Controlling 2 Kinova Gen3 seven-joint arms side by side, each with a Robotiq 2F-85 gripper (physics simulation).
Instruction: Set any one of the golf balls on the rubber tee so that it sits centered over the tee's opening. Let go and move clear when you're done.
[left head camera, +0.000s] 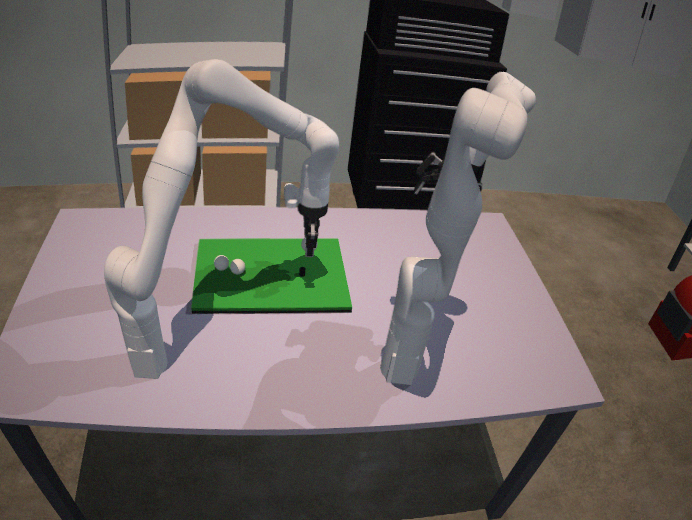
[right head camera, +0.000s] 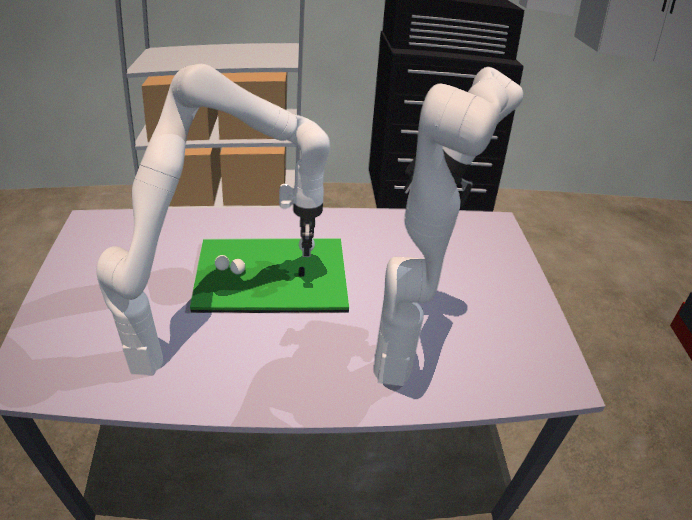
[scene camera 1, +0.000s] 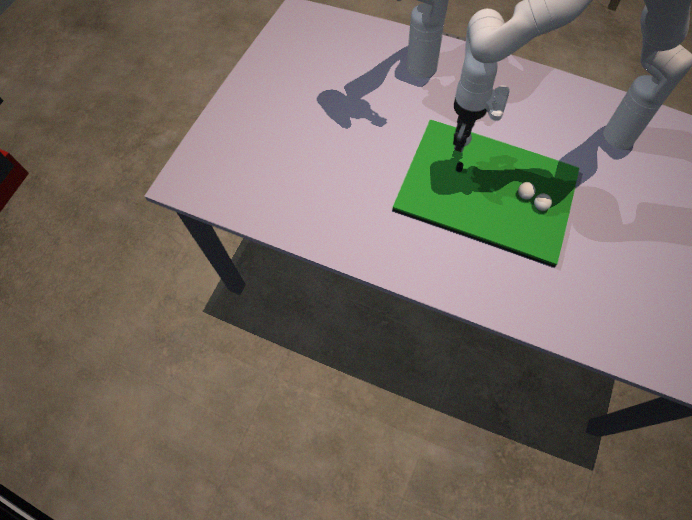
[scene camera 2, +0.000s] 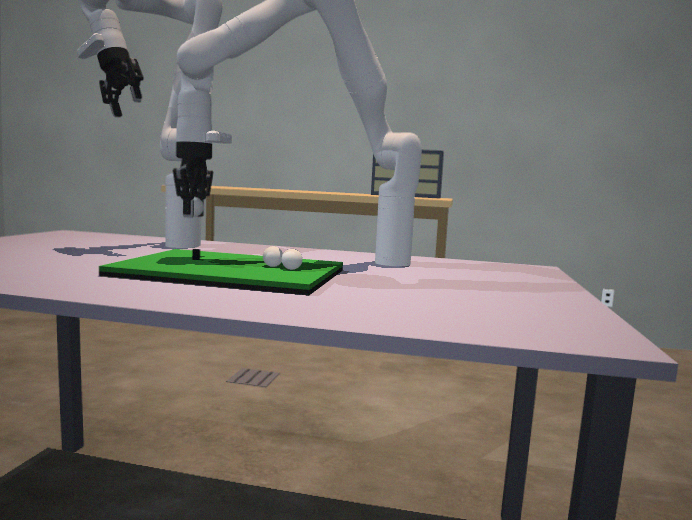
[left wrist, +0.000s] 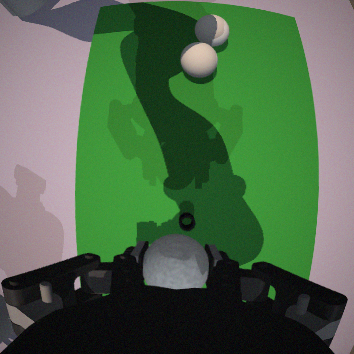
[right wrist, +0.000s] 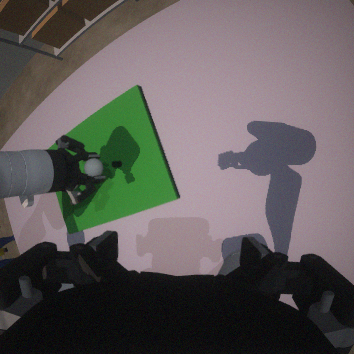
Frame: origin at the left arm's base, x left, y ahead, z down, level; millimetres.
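Seen in the pictures: left gripper, fingertip midpoint: (left head camera: 308, 250) (right head camera: 306, 250) (scene camera 1: 461, 143) (scene camera 2: 193, 217) (left wrist: 175, 255) (right wrist: 99, 167); right gripper, fingertip midpoint: (scene camera 2: 128, 109) (right wrist: 178, 248); left arm's base, link origin: (left head camera: 149, 363) (right head camera: 145, 360) (scene camera 1: 618, 136) (scene camera 2: 392, 263); right arm's base, link origin: (left head camera: 399, 369) (right head camera: 392, 370) (scene camera 1: 421, 67) (scene camera 2: 182, 246).
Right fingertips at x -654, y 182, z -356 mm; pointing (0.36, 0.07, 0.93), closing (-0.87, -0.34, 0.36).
Offsets run from my right fingertips to a thing's top centre. Level surfaces: height alone.
The black rubber tee (left head camera: 302, 271) (right head camera: 300, 271) (scene camera 1: 459, 166) (scene camera 2: 195, 254) (left wrist: 187, 221) (right wrist: 116, 164) stands on the green mat (left head camera: 268, 301) (scene camera 1: 475, 218) (scene camera 2: 223, 278). My left gripper (left head camera: 310, 251) (right head camera: 306, 251) (scene camera 1: 459, 146) (scene camera 2: 193, 211) is shut on a golf ball {dy +133, dx +261, dz +202 mm} (left wrist: 176, 262) (right wrist: 93, 167) and holds it above the mat, higher than the tee. Two other golf balls {dy +160, dx +499, dz +294 mm} (left head camera: 221, 262) {dy +145, dx +452, dz +294 mm} (left head camera: 237, 266) (scene camera 2: 272, 256) (scene camera 2: 292, 259) (left wrist: 212, 30) (left wrist: 199, 60) lie close together on the mat. My right gripper (scene camera 2: 127, 106) (right wrist: 178, 248) is open and empty, high above the table.
The mat lies on the pale pink table {dz +356 mm} (left head camera: 268, 374) (scene camera 1: 313, 223). The right arm (left head camera: 455, 218) stands at the right in the left head camera. A shelf rack (left head camera: 198, 55) and a black drawer cabinet (left head camera: 360, 128) stand behind the table. A wooden bench (scene camera 2: 330, 199) shows in scene camera 2.
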